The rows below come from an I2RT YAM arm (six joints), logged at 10 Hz.
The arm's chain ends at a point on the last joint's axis. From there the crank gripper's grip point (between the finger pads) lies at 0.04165 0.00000 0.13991 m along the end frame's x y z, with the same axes.
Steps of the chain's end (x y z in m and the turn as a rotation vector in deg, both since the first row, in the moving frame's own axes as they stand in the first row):
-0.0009 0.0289 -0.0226 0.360 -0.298 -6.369
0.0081 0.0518 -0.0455 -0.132 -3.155 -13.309
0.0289 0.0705 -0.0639 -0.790 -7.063 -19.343
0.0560 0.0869 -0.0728 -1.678 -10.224 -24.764
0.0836 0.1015 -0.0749 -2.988 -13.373 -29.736
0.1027 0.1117 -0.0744 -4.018 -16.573 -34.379
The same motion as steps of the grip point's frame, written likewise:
-0.0019 0.0234 -0.0224 0.360 -0.298 -6.369
-0.0007 0.0434 -0.0434 -0.132 -3.155 -13.309
0.0097 0.0615 -0.0598 -0.790 -7.063 -19.343
0.0283 0.0789 -0.0676 -1.678 -10.224 -24.764
0.0480 0.0964 -0.0690 -2.988 -13.373 -29.736
0.0591 0.1097 -0.0684 -4.018 -16.573 -34.379

